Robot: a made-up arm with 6 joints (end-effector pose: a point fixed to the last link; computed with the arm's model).
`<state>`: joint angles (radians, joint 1 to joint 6).
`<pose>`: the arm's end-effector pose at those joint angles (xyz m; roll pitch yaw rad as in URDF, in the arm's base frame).
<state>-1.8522 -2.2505 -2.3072 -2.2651 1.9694 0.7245</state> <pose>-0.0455 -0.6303 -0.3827 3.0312 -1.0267 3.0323</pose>
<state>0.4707 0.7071 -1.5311 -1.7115 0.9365 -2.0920</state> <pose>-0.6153 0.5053 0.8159 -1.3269 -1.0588 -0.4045</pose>
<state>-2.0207 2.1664 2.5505 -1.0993 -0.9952 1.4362</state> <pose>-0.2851 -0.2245 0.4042 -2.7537 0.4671 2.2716</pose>
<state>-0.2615 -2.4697 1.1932 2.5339 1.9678 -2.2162</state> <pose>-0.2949 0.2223 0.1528 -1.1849 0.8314 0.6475</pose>
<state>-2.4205 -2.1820 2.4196 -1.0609 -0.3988 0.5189</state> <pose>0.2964 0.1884 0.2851 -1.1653 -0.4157 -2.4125</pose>
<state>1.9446 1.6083 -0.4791 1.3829 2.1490 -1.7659</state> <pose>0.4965 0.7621 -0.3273 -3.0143 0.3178 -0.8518</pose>
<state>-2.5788 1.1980 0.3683 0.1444 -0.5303 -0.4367</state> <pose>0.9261 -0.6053 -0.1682 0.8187 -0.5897 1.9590</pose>
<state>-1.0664 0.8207 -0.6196 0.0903 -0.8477 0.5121</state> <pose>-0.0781 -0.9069 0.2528 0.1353 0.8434 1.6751</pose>
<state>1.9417 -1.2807 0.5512 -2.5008 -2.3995 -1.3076</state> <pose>0.4087 0.2868 -0.0970 -1.9667 -0.5283 -2.8556</pose>
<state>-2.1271 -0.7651 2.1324 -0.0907 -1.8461 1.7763</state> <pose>0.4353 -0.1638 -0.1827 0.6197 -0.3668 0.4796</pose>
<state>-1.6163 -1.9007 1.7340 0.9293 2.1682 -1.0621</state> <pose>0.0847 -0.1488 0.5589 0.2279 0.2675 2.8231</pose>
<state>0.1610 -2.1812 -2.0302 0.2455 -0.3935 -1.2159</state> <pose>-0.0418 0.7688 0.0982 -1.8982 0.0066 -1.0036</pose>
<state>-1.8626 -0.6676 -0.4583 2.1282 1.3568 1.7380</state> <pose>0.2835 -0.5888 -0.0131 1.8783 -0.5341 -0.7591</pose>
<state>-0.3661 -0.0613 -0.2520 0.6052 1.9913 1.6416</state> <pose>-0.9178 -0.3950 0.0130 1.8089 -0.5162 2.4895</pose>
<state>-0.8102 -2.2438 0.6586 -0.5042 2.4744 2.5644</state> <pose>-0.3321 -0.8402 0.1357 2.6759 0.5721 -1.7742</pose>
